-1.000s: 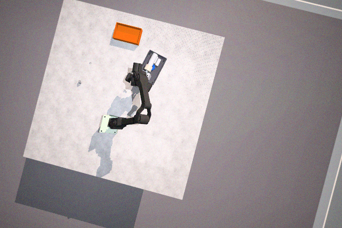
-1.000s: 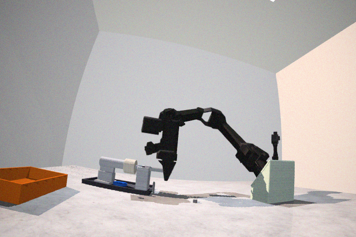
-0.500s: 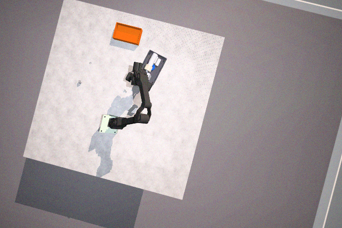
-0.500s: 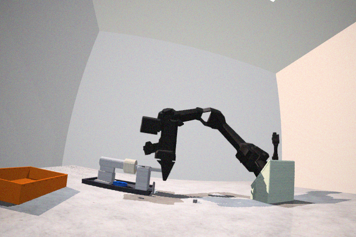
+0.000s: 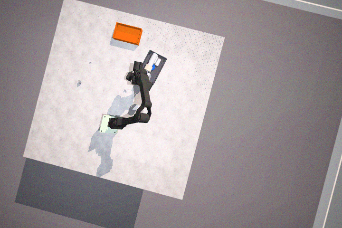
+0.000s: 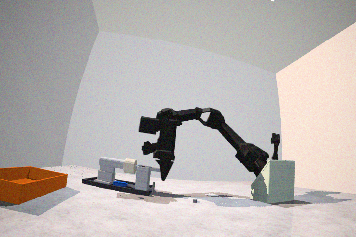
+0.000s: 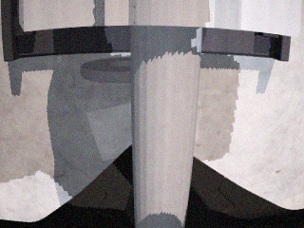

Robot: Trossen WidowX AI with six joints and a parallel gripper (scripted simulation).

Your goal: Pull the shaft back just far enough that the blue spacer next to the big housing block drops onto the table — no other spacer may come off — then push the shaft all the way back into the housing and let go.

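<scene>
The shaft lies 80 mm ahead of my gripper tip, 20 mm to the right of it and 30 mm above it. Round my gripper tip: blue spacer 150 mm ahead, 40 mm to the right, 30 mm below; then orange bin 350 mm ahead, 210 mm to the left, 40 mm below; then dark bit 80 mm behind, 120 mm to the left, 40 mm below.
</scene>
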